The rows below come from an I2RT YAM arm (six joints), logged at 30 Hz.
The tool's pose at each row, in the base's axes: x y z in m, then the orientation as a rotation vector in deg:
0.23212 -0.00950 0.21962 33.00 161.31 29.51
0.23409 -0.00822 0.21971 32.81 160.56 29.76
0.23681 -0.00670 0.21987 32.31 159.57 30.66
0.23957 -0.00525 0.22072 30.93 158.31 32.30
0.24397 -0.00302 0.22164 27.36 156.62 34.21
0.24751 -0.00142 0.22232 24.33 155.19 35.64
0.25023 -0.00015 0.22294 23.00 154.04 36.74
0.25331 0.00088 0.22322 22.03 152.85 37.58
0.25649 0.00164 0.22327 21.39 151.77 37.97
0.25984 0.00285 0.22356 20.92 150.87 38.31
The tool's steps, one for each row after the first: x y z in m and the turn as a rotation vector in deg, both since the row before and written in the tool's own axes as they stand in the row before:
-0.00125 0.00180 0.00085 -0.40 -0.64 -0.12
-0.00183 0.00228 0.00110 -0.91 -0.69 -0.27
-0.00201 0.00248 0.00053 -1.57 -0.74 -0.80
-0.00320 0.00363 0.00135 -2.15 -1.06 -2.31
-0.00272 0.00258 0.00123 -1.72 -0.88 -2.00
-0.00215 0.00196 0.00096 -1.21 -0.71 -0.85
-0.00249 0.00160 0.00137 -1.01 -0.82 -0.65
-0.00260 0.00122 0.00156 -0.65 -0.86 -0.49
-0.00266 0.00171 0.00166 -0.54 -0.71 -0.36

